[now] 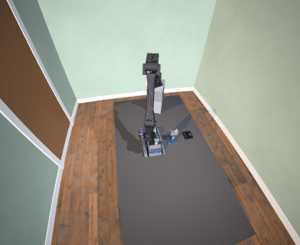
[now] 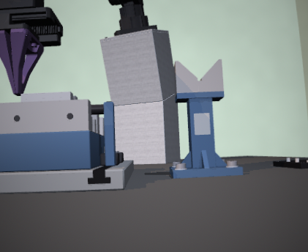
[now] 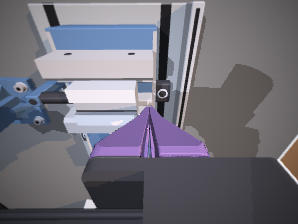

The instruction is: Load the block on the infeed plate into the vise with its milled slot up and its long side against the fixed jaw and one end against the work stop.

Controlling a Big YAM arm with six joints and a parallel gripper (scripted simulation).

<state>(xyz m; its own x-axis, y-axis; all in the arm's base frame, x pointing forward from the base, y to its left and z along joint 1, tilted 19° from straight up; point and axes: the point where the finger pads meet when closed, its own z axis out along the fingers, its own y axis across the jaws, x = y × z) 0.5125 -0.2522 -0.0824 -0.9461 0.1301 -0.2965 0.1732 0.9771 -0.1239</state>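
Right now the part is 40 mm to the left of my hand, 20 mm below it and 10 mm ahead of it. Also, from my hand: dark work stop rod: 90 mm to the left, 30 mm below, 20 mm ahead; moving jaw: 50 mm to the left, 40 mm below, 20 mm behind; fixed jaw: 40 mm to the left, 40 mm below, 40 mm ahead.
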